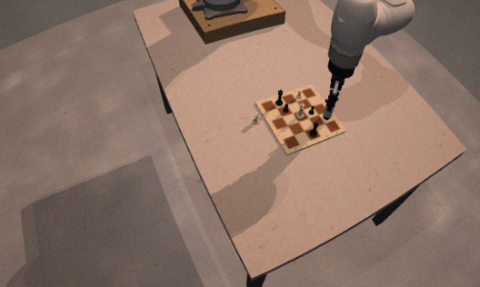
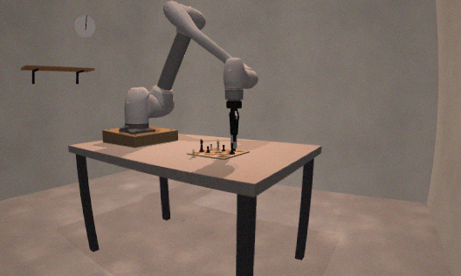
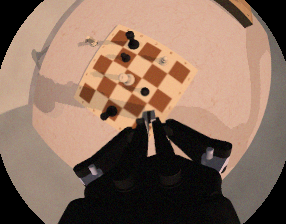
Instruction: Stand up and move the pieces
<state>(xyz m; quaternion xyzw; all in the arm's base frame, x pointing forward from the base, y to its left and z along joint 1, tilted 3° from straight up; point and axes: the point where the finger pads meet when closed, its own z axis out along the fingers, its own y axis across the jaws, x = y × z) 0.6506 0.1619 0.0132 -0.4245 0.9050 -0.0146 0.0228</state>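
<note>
Right now the chessboard is 8 cm to the right of my hand, 5 cm below it and 3 cm behind it. The rest, counted from my hand: small white piece 11 cm behind, 5 cm to the right, 3 cm below.
</note>
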